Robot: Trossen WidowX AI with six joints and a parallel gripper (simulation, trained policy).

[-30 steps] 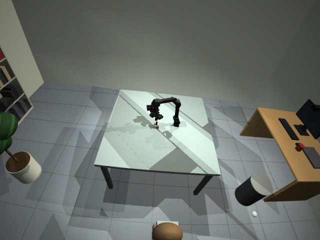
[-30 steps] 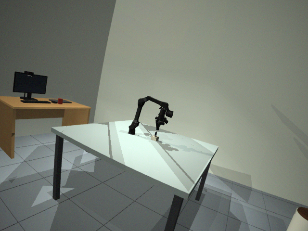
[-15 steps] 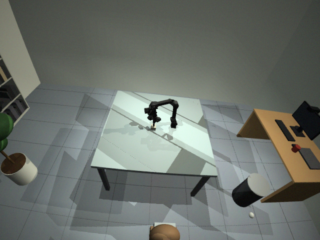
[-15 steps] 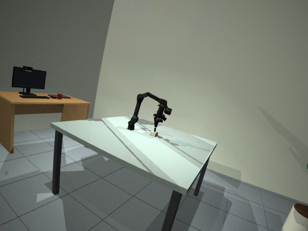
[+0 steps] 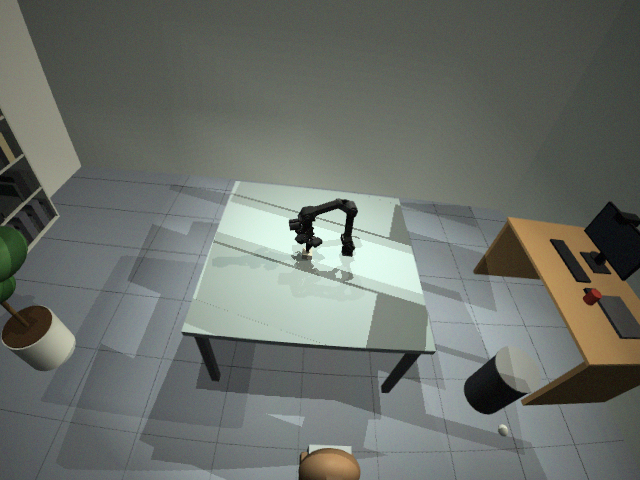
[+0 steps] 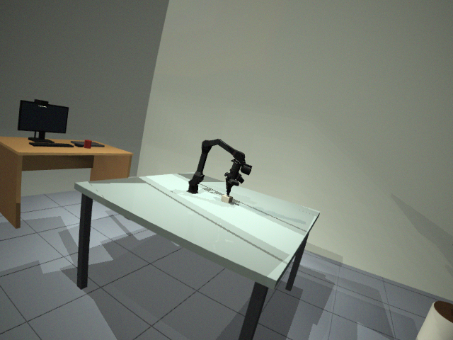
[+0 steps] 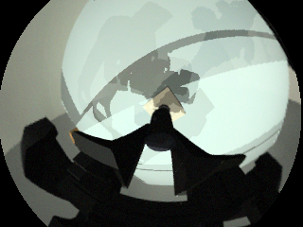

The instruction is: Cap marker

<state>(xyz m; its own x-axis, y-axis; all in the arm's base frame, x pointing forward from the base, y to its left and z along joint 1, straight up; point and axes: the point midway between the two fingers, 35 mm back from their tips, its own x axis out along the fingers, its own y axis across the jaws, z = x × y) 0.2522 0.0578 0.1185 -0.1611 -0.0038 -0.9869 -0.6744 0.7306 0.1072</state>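
The holder block lies 10 mm ahead of my gripper tip, 10 mm to the left of it and 60 mm below it. Also, from my gripper tip: dark marker cap 10 mm ahead, 10 mm to the left, 10 mm above.
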